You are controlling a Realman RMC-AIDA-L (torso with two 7-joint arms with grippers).
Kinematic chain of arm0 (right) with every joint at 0, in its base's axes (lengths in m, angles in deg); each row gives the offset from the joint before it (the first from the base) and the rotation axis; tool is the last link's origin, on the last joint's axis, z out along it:
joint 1: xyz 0 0 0.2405 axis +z
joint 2: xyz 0 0 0 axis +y
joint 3: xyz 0 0 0.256 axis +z
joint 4: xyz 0 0 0 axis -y
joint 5: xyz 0 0 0.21 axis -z
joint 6: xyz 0 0 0 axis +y
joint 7: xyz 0 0 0.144 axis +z
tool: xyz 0 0 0
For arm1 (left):
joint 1: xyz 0 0 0.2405 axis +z
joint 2: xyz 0 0 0 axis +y
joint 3: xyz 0 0 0.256 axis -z
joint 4: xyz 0 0 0 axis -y
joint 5: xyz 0 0 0.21 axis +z
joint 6: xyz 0 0 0 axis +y
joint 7: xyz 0 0 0.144 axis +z
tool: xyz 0 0 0
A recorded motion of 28 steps. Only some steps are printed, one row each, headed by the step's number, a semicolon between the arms.
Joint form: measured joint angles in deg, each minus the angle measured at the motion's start. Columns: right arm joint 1, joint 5, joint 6, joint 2, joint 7, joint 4, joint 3; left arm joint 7, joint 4, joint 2, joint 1, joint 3, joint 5, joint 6.
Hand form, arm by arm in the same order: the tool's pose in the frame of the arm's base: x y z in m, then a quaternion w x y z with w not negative. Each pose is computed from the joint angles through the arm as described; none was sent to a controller.
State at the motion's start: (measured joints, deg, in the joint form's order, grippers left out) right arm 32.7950 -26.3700 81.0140 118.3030 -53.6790 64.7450 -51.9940; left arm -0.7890 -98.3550 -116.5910 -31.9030 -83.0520 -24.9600 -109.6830
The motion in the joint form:
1: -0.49 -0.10 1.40 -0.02 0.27 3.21 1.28; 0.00 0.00 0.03 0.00 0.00 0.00 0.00
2: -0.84 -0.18 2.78 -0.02 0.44 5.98 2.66; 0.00 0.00 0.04 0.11 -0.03 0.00 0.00
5: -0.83 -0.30 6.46 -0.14 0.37 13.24 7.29; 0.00 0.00 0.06 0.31 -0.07 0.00 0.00
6: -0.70 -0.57 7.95 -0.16 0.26 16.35 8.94; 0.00 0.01 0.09 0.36 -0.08 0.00 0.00
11: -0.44 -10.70 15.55 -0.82 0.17 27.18 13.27; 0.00 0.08 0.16 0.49 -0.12 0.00 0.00
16: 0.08 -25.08 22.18 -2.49 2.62 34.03 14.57; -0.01 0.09 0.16 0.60 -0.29 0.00 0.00
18: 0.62 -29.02 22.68 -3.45 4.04 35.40 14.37; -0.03 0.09 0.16 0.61 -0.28 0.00 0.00
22: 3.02 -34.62 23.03 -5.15 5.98 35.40 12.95; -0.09 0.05 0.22 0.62 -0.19 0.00 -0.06
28: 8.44 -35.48 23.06 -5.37 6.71 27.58 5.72; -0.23 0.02 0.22 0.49 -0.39 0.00 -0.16
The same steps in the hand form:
1: 0.2751 0.3721 0.0706 0.26858 -0.87830 0.38013 -0.10937; -0.1587 0.3146 0.0506 0.25595 -0.79491 -0.50556 0.21682
2: 0.2718 0.3713 0.0818 0.28091 -0.87556 0.37959 -0.10198; -0.1593 0.3143 0.0505 0.25575 -0.79448 -0.50615 0.21727
5: 0.2605 0.3699 0.1149 0.31858 -0.86791 0.37245 -0.08073; -0.1604 0.3137 0.0505 0.25542 -0.79365 -0.50729 0.21801
6: 0.2540 0.3688 0.1277 0.33380 -0.86590 0.36550 -0.07215; -0.1608 0.3136 0.0506 0.25549 -0.79334 -0.50761 0.21833
11: 0.2094 0.3584 0.1614 0.34609 -0.88507 0.31118 0.00689; -0.1619 0.3133 0.0508 0.25537 -0.79246 -0.50857 0.21944
16: 0.1593 0.3430 0.1779 0.31324 -0.91454 0.23995 0.08903; -0.1624 0.3128 0.0503 0.25473 -0.79236 -0.50850 0.22066
18: 0.1439 0.3411 0.1838 0.30757 -0.91964 0.21786 0.11043; -0.1624 0.3128 0.0503 0.25478 -0.79220 -0.50877 0.22059
22: 0.1153 0.3433 0.1866 0.28207 -0.93208 0.17909 0.13999; -0.1627 0.3129 0.0510 0.25543 -0.79149 -0.50963 0.22041
28: 0.0872 0.3602 0.1489 0.19038 -0.95930 0.16361 0.12932; -0.1618 0.3127 0.0505 0.25518 -0.79190 -0.50865 0.22149

